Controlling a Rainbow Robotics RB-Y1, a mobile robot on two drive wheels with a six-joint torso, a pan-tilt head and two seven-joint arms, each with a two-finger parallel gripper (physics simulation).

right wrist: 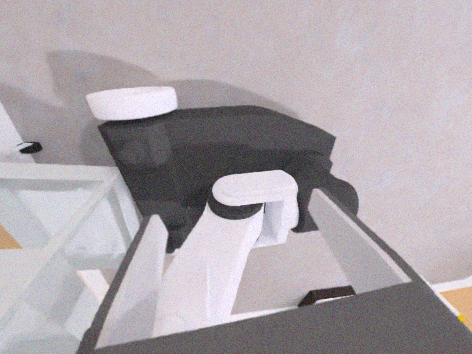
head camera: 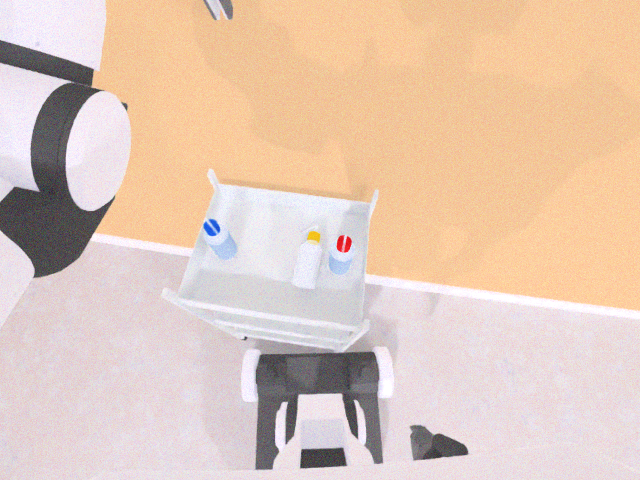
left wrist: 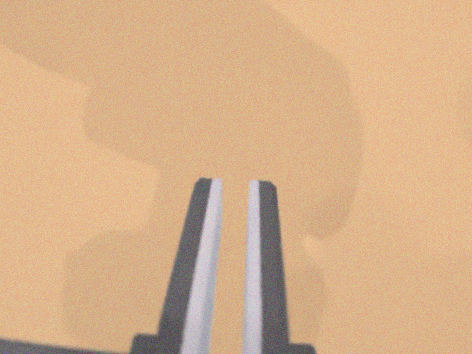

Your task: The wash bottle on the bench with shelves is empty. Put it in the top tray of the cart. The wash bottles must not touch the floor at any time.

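Places are measured from the robot's base along level axes (x right, y ahead, z up), in metres.
Pixels of known places: left gripper, fingertip midpoint: (head camera: 223,13) (left wrist: 235,198); right gripper, fingertip midpoint: (right wrist: 239,211) (head camera: 416,449); robot's base, origin of the base link: (head camera: 317,374).
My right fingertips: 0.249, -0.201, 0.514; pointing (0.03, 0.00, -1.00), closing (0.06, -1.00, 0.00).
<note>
For each thing: its top centre in the pictures, then the offset to it from my right fingertips, as dx, dy, dz.
- blue-capped bottle, middle of its top: (head camera: 208,221) -0.489, +0.503, +0.323
- red-capped bottle, middle of its top: (head camera: 345,239) -0.194, +0.455, +0.323
The clear, empty wash bottle with a yellow cap (head camera: 307,266) is in the top tray of the white cart (head camera: 279,311) (right wrist: 55,172), right of the tray's middle. It looks laid on its side, cap toward the upper edge. My left gripper (head camera: 219,15) (left wrist: 235,198) is shut with nothing between its narrowly spaced fingers, over the tan floor beyond the cart. My right gripper (right wrist: 239,211) is open and empty, above my own base. The bench with shelves does not show in these views.
A blue-capped bottle (head camera: 223,246) with light blue liquid stands at the tray's left side, a red-capped bottle (head camera: 340,262) at its right. My dark base (head camera: 316,372) (right wrist: 225,130) is close below the cart. My white arm (head camera: 98,149) is at the left.
</note>
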